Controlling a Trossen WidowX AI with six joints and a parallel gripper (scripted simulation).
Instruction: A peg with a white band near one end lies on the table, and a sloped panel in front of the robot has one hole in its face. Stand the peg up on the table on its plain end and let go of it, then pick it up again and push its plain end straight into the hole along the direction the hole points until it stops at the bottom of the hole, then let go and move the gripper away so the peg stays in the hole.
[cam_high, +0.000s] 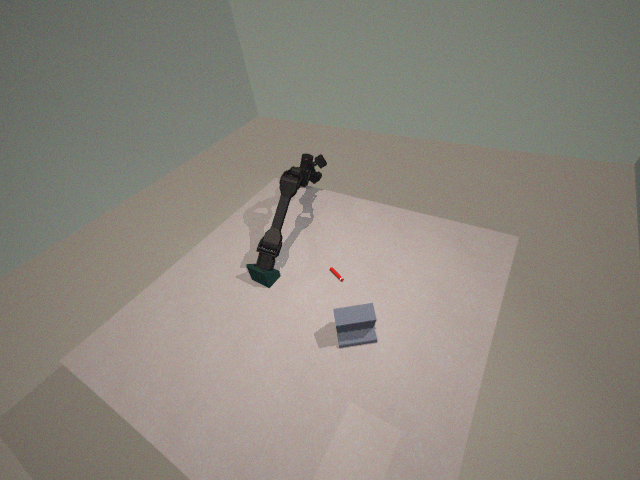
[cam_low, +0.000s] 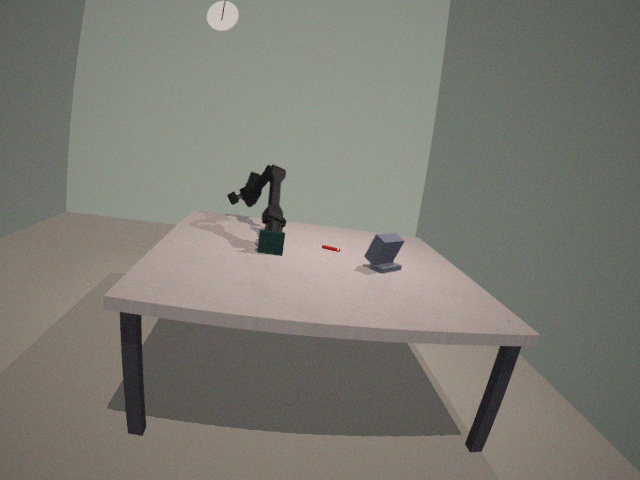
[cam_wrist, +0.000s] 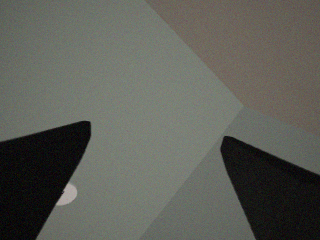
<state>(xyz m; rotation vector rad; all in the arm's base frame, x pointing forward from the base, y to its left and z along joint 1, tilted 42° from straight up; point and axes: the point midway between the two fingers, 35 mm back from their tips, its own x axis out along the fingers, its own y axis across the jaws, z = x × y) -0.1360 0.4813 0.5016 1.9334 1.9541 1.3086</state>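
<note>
Right now my gripper tip is 620 mm to the left of the red peg, 430 mm short of it and 110 mm above it. The rest, counted from my gripper tip: low foot 840 mm to the right, 590 mm ahead, 110 mm below; grey sloped panel 820 mm to the right, 580 mm ahead, 40 mm below.
</note>
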